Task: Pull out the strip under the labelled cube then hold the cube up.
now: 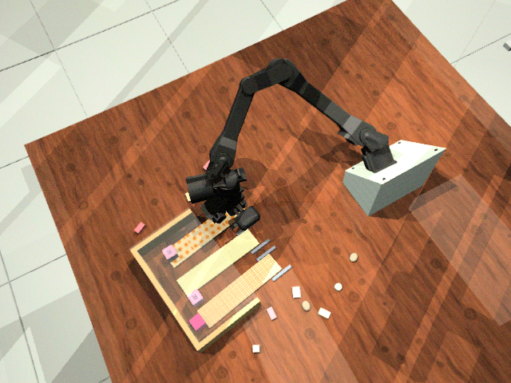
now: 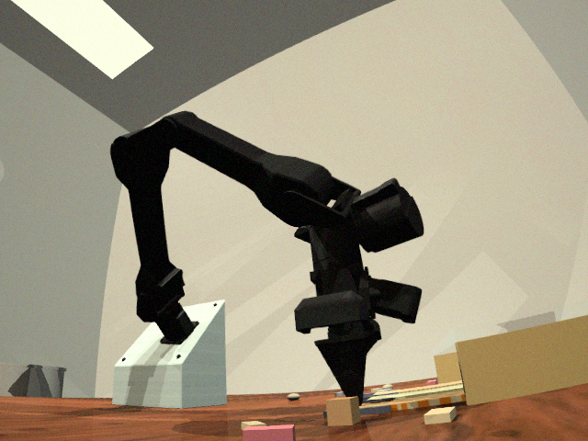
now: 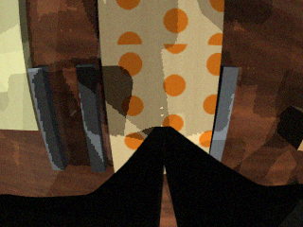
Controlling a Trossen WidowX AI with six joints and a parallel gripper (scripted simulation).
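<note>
Now: gripper tip 10 cm short of the orange-dotted strip and 3 cm to the right of it. Also, from my gripper tip: tan cube: 2 cm ahead, 8 cm to the right.
</note>
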